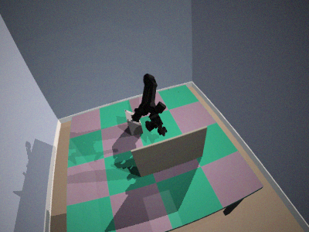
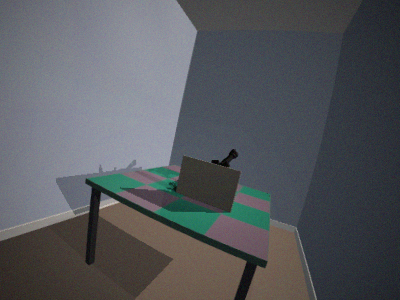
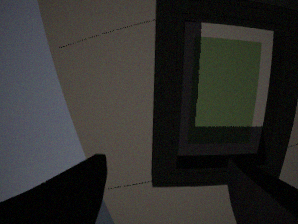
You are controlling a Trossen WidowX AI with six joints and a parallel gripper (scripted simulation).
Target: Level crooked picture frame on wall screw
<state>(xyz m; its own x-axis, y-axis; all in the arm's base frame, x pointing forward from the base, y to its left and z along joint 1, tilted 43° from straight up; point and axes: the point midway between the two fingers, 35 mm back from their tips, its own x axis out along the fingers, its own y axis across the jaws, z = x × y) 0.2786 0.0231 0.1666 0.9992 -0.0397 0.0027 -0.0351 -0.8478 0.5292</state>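
Now: the picture frame 110 mm ahead of my gripper tip, 10 mm to the left of it and 50 mm below it. The rest, counted from my gripper tip: wall panel: 120 mm ahead, 10 mm to the left, 60 mm below.
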